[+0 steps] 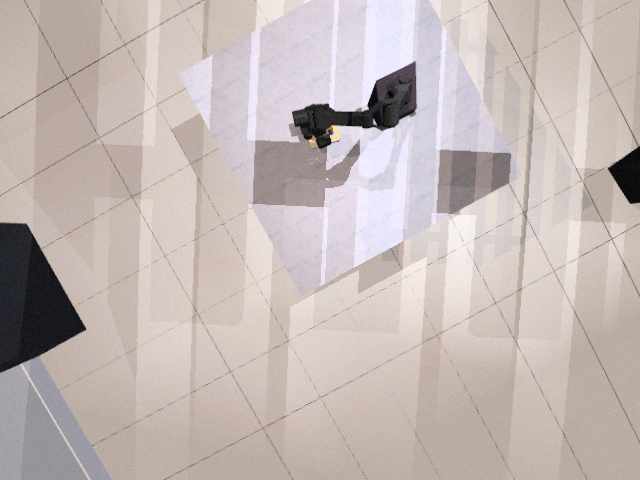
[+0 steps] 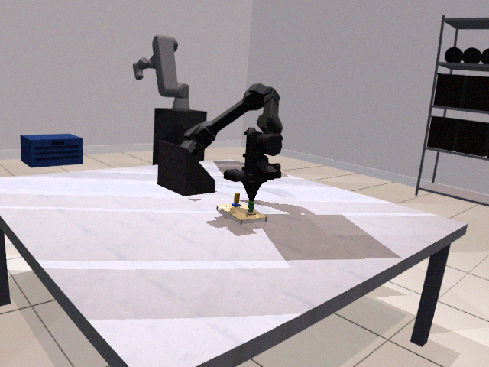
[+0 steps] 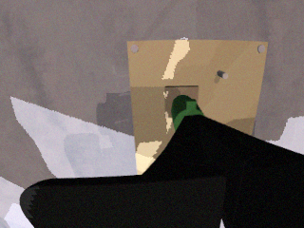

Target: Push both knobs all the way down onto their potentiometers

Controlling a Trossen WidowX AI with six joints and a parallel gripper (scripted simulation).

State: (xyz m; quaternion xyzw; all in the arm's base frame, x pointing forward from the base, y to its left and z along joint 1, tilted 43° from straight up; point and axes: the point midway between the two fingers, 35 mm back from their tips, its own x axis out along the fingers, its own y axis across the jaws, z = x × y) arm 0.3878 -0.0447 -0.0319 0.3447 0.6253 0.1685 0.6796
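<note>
Right now the green knob is 10 mm below my gripper tip. Also, from my gripper tip: orange-brown knob: 70 mm behind, 10 mm to the left, 10 mm below.
</note>
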